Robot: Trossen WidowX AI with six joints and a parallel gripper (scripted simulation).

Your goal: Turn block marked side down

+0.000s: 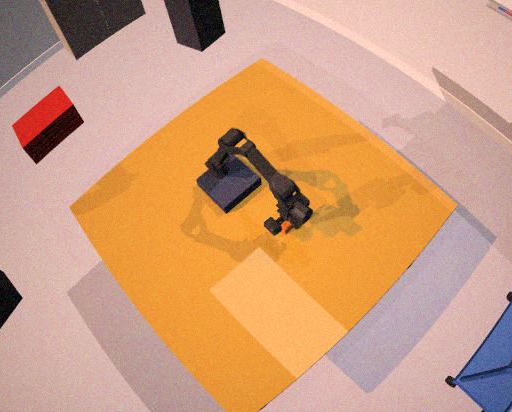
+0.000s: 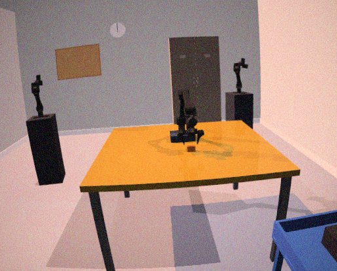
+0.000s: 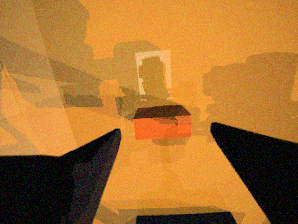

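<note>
Right now the block is 1 cm behind my gripper tip and 3 cm below it.
</note>
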